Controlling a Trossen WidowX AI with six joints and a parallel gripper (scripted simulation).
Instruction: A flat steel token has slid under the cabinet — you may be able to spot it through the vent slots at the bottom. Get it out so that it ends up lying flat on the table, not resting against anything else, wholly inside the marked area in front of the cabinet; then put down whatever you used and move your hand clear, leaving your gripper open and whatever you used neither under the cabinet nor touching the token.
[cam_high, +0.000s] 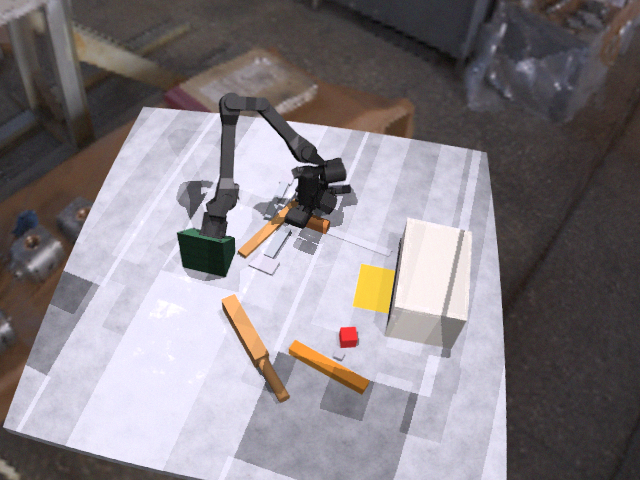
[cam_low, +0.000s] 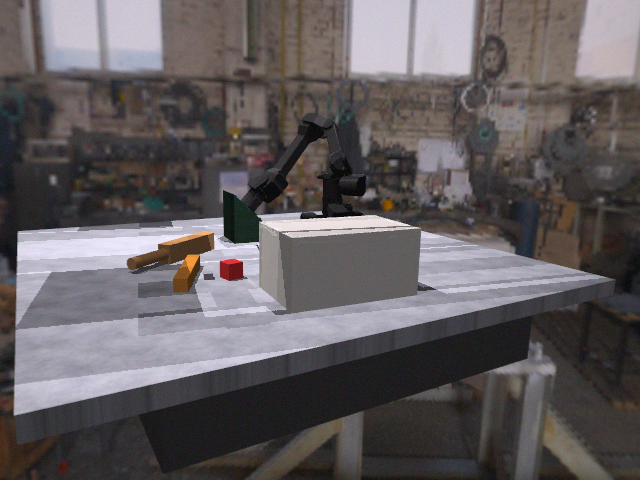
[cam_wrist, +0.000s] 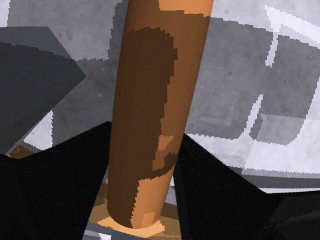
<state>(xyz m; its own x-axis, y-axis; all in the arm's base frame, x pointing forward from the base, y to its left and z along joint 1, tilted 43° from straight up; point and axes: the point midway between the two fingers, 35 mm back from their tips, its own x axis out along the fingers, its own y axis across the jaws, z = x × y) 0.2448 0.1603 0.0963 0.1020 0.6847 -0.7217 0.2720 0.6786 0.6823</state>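
My gripper tip is now 70 mm to the right of the grey block, 30 mm short of it and 20 mm below it. Round my gripper tip: red cube 390 mm to the right, 160 mm ahead, 10 mm above; then small dark tool 130 mm to the left, 30 mm ahead; then flat orange stick 90 mm behind, 30 mm to the right.
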